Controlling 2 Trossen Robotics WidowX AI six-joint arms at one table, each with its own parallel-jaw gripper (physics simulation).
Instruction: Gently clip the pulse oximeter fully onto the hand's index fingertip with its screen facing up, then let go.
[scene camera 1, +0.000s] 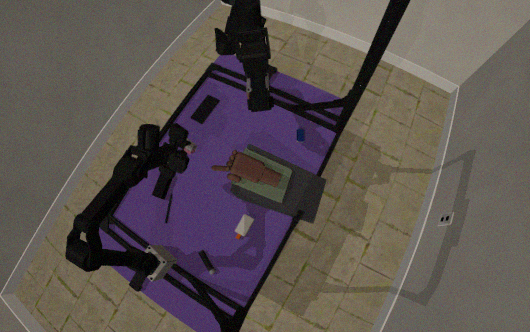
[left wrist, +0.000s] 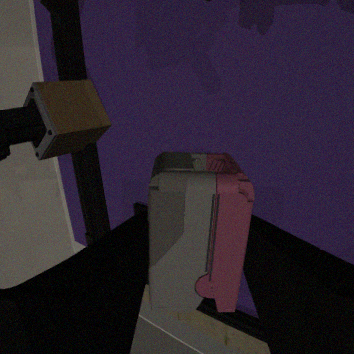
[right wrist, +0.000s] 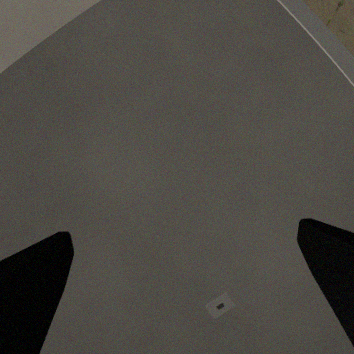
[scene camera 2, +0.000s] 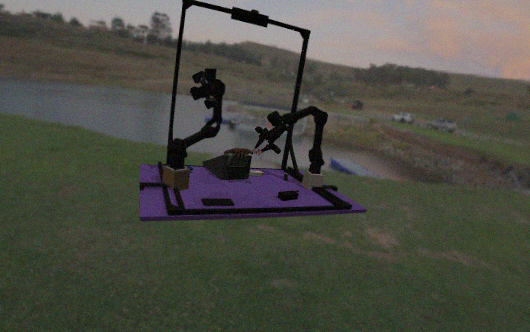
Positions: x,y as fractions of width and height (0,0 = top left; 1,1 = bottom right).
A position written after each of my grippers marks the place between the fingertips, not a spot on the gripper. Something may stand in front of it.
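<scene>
A pulse oximeter (left wrist: 0.56,0.58) is present; in the right wrist view it is out of frame. My left gripper (scene camera 1: 0.36,0.44) is visible in the left wrist view (left wrist: 0.55,0.63) too. My right gripper (right wrist: 0.53,0.67) is open and holds nothing.
</scene>
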